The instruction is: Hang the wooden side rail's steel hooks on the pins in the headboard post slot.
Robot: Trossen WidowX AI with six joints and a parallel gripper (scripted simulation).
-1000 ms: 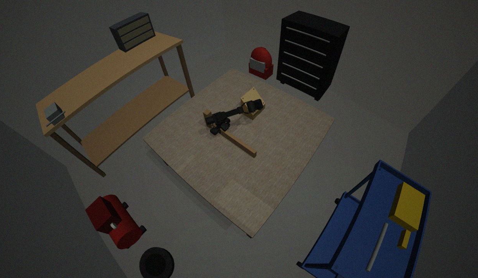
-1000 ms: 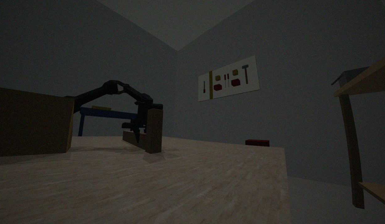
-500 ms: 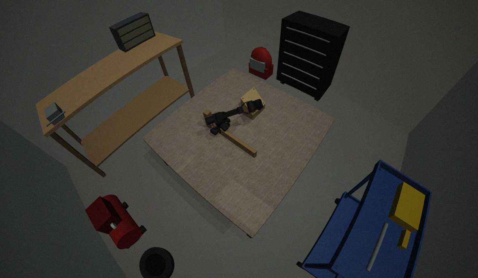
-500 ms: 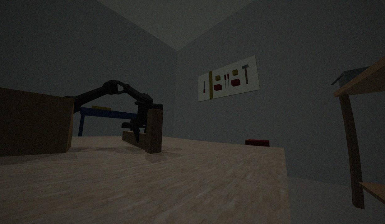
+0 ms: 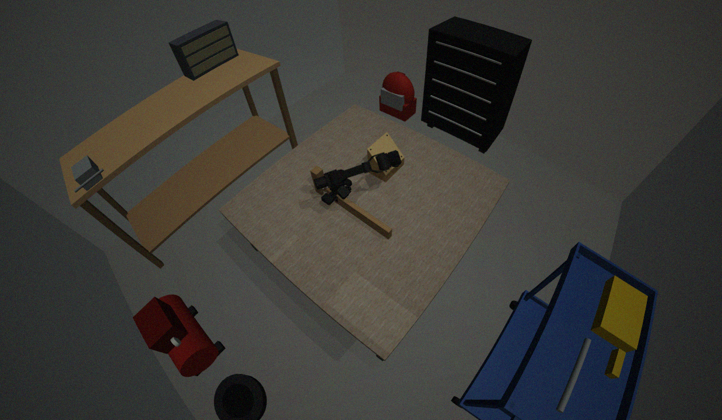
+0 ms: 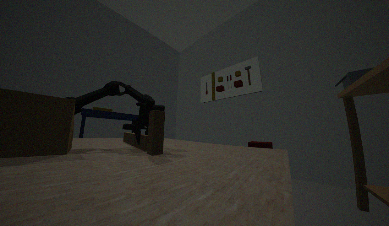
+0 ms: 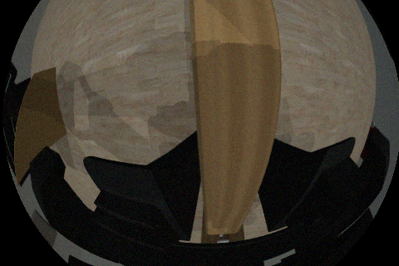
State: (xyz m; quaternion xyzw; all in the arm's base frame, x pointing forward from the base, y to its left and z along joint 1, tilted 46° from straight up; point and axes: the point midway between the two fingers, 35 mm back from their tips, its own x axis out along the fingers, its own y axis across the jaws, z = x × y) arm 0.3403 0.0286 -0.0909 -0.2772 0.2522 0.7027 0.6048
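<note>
The post lies 140 mm to the right of my gripper tip, 60 mm above it and 20 mm ahead of it.
</note>
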